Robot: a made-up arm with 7 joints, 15 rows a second.
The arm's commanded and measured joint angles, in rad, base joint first. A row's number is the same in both.
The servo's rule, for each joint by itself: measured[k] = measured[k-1] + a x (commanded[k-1-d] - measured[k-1]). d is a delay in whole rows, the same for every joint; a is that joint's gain. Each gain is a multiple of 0.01, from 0.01 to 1. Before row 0 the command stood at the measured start. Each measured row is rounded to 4 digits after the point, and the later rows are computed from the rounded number. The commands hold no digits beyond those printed.
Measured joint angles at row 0: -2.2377 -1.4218 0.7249 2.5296 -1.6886 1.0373 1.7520
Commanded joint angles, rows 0 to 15: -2.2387 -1.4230 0.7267 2.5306 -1.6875 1.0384 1.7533; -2.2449 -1.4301 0.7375 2.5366 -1.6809 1.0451 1.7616; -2.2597 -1.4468 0.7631 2.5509 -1.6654 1.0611 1.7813; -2.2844 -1.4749 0.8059 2.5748 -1.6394 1.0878 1.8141; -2.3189 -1.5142 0.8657 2.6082 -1.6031 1.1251 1.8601; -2.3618 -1.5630 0.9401 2.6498 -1.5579 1.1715 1.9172; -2.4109 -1.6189 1.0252 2.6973 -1.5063 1.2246 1.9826; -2.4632 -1.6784 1.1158 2.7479 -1.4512 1.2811 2.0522; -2.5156 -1.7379 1.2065 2.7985 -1.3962 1.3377 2.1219; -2.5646 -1.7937 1.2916 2.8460 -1.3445 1.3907 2.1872; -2.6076 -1.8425 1.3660 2.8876 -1.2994 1.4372 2.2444; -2.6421 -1.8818 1.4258 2.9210 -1.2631 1.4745 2.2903; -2.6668 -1.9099 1.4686 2.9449 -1.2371 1.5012 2.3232; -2.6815 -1.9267 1.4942 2.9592 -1.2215 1.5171 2.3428; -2.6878 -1.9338 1.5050 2.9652 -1.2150 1.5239 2.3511; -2.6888 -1.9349 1.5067 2.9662 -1.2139 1.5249 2.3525
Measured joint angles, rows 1 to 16: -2.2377 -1.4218 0.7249 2.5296 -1.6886 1.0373 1.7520; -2.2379 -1.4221 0.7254 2.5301 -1.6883 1.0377 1.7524; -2.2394 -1.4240 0.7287 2.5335 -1.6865 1.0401 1.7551; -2.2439 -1.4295 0.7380 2.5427 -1.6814 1.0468 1.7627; -2.2528 -1.4404 0.7563 2.5597 -1.6713 1.0599 1.7776; -2.2673 -1.4581 0.7858 2.5854 -1.6549 1.0808 1.8015; -2.2881 -1.4833 0.8275 2.6195 -1.6316 1.1098 1.8351; -2.3151 -1.5158 0.8809 2.6607 -1.6015 1.1465 1.8779; -2.3477 -1.5548 0.9443 2.7069 -1.5654 1.1896 1.9284; -2.3846 -1.5987 1.0151 2.7554 -1.5248 1.2370 1.9845; -2.4242 -1.6455 1.0898 2.8034 -1.4815 1.2862 2.0433; -2.4645 -1.6928 1.1644 2.8480 -1.4378 1.3345 2.1016; -2.5036 -1.7382 1.2350 2.8867 -1.3959 1.3793 2.1563; -2.5395 -1.7794 1.2981 2.9175 -1.3578 1.4183 2.2047; -2.5707 -1.8148 1.3510 2.9396 -1.3251 1.4499 2.2447; -2.5965 -1.8434 1.3926 2.9532 -1.2987 1.4736 2.2756
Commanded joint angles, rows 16 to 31: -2.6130 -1.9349 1.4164 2.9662 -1.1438 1.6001 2.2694; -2.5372 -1.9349 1.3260 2.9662 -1.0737 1.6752 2.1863; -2.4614 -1.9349 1.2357 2.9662 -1.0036 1.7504 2.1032; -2.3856 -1.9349 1.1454 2.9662 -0.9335 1.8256 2.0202; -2.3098 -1.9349 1.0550 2.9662 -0.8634 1.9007 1.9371; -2.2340 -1.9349 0.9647 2.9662 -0.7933 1.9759 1.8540; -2.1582 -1.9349 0.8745 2.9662 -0.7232 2.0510 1.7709; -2.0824 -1.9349 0.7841 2.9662 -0.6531 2.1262 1.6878; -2.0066 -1.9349 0.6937 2.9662 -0.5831 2.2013 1.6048; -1.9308 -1.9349 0.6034 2.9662 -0.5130 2.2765 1.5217; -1.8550 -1.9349 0.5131 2.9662 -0.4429 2.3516 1.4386; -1.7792 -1.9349 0.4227 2.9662 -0.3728 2.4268 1.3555; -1.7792 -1.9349 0.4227 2.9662 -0.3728 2.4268 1.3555; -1.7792 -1.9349 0.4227 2.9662 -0.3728 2.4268 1.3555; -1.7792 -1.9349 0.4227 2.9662 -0.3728 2.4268 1.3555; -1.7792 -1.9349 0.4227 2.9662 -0.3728 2.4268 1.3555
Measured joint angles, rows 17 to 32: -2.6168 -1.8654 1.4234 2.9601 -1.2783 1.4900 2.2979; -2.6160 -1.8821 1.4215 2.9633 -1.2460 1.5252 2.2896; -2.5987 -1.8948 1.3957 2.9648 -1.2046 1.5732 2.2596; -2.5685 -1.9044 1.3525 2.9655 -1.1564 1.6299 2.2142; -2.5283 -1.9117 1.2966 2.9659 -1.1029 1.6925 2.1579; -2.4802 -1.9173 1.2314 2.9661 -1.0454 1.7591 2.0939; -2.4260 -1.9215 1.1594 2.9662 -0.9849 1.8285 2.0243; -2.3671 -1.9247 1.0825 2.9662 -0.9221 1.8997 1.9508; -2.3045 -1.9271 1.0019 2.9662 -0.8575 1.9722 1.8745; -2.2390 -1.9290 0.9187 2.9662 -0.7916 2.0455 1.7963; -2.1712 -1.9304 0.8336 2.9662 -0.7247 2.1194 1.7167; -2.1016 -1.9315 0.7471 2.9662 -0.6571 2.1937 1.6361; -2.0307 -1.9323 0.6595 2.9662 -0.5889 2.2683 1.5547; -1.9754 -1.9329 0.5956 2.9662 -0.5370 2.3190 1.4969; -1.9322 -1.9334 0.5489 2.9662 -0.4976 2.3535 1.4559; -1.8985 -1.9338 0.5148 2.9662 -0.4676 2.3770 1.4268
